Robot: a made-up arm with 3 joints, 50 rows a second.
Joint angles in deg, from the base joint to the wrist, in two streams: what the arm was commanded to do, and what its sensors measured. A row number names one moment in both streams.
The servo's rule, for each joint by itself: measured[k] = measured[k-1] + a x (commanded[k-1-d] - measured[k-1]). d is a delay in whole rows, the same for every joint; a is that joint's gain. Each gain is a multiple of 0.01, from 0.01 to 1. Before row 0 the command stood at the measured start. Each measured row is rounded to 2 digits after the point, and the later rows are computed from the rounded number. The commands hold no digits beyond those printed.
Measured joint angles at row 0: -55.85 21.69 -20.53
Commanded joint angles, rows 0 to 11: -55.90 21.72 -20.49; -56.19 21.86 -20.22; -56.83 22.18 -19.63; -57.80 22.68 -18.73; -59.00 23.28 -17.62; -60.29 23.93 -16.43; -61.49 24.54 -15.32; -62.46 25.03 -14.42; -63.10 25.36 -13.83; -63.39 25.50 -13.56; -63.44 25.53 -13.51; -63.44 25.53 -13.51
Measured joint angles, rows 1 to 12: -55.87 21.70 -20.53; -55.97 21.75 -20.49; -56.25 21.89 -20.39; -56.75 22.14 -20.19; -57.47 22.50 -19.88; -58.37 22.96 -19.47; -59.37 23.47 -18.97; -60.36 23.97 -18.42; -61.24 24.41 -17.87; -61.93 24.76 -17.35; -62.41 25.01 -16.89; -62.74 25.18 -16.48
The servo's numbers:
d 0
a 0.32 0.32 0.12

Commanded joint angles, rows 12 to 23: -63.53 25.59 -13.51; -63.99 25.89 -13.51; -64.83 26.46 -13.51; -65.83 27.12 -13.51; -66.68 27.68 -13.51; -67.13 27.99 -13.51; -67.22 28.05 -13.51; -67.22 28.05 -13.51; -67.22 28.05 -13.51; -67.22 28.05 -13.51; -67.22 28.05 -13.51; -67.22 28.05 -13.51
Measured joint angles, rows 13 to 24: -62.99 25.31 -16.12; -63.31 25.50 -15.81; -63.80 25.81 -15.53; -64.45 26.23 -15.29; -65.16 26.69 -15.08; -65.79 27.11 -14.89; -66.25 27.41 -14.72; -66.56 27.61 -14.57; -66.77 27.75 -14.44; -66.91 27.85 -14.33; -67.01 27.91 -14.23; -67.08 27.95 -14.14
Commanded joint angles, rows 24 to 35: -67.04 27.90 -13.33; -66.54 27.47 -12.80; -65.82 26.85 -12.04; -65.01 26.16 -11.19; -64.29 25.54 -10.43; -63.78 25.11 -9.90; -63.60 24.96 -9.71; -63.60 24.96 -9.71; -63.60 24.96 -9.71; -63.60 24.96 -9.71; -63.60 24.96 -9.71; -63.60 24.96 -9.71
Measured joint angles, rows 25 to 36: -67.07 27.93 -14.04; -66.90 27.78 -13.89; -66.55 27.48 -13.67; -66.06 27.06 -13.37; -65.49 26.57 -13.02; -64.94 26.10 -12.65; -64.51 25.74 -12.30; -64.22 25.49 -11.99; -64.02 25.32 -11.72; -63.89 25.20 -11.48; -63.80 25.12 -11.27; -63.74 25.07 -11.08
